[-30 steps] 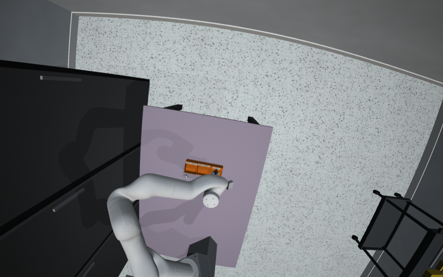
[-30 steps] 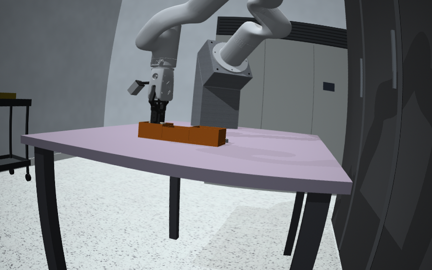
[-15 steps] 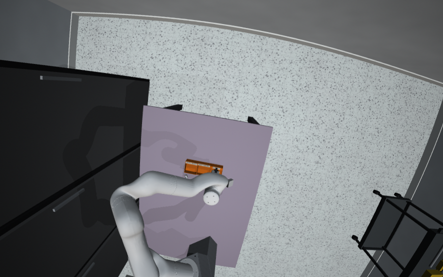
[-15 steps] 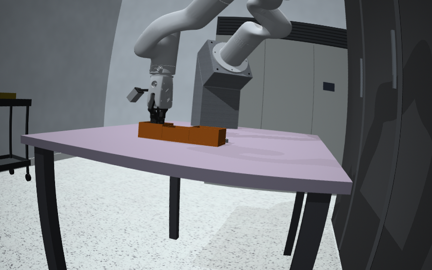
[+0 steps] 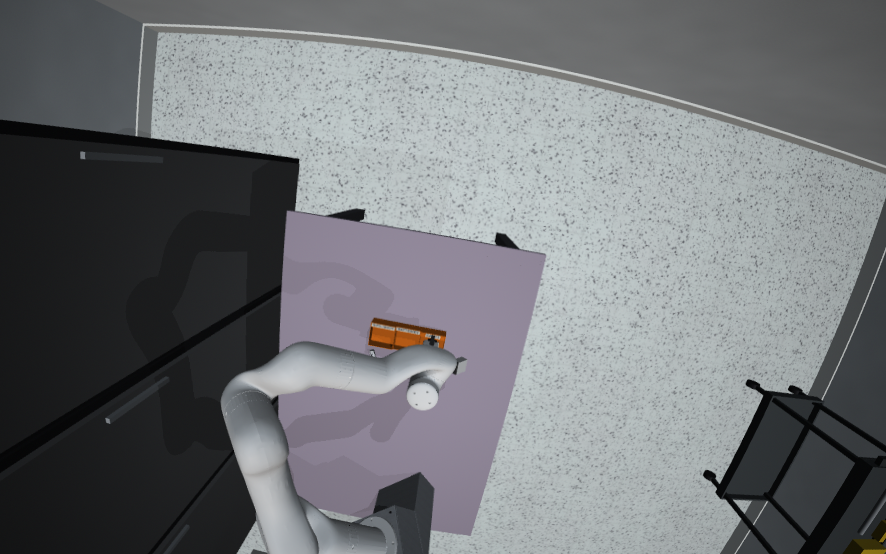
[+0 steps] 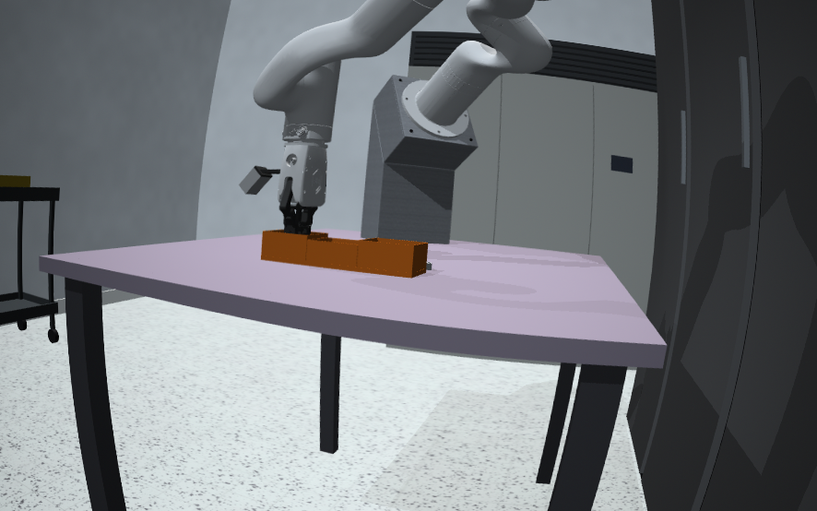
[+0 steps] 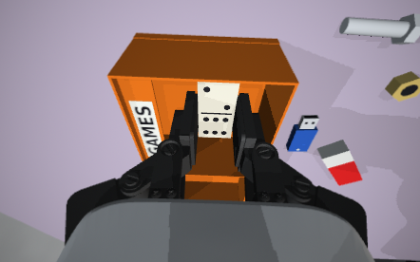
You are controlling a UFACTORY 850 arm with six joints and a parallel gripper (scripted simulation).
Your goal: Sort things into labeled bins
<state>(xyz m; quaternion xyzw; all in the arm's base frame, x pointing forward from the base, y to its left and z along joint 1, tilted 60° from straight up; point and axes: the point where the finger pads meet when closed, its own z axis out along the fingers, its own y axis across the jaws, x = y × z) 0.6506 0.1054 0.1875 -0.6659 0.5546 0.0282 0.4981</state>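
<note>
My hand is 90 mm to the left of the grey bolt, 60 mm past it and 30 mm above it. Round my hand: white domino (20 mm below); then orange bins (80 mm to the left, 30 mm behind, 10 mm below); then blue USB stick (90 mm behind, 30 mm below).
</note>
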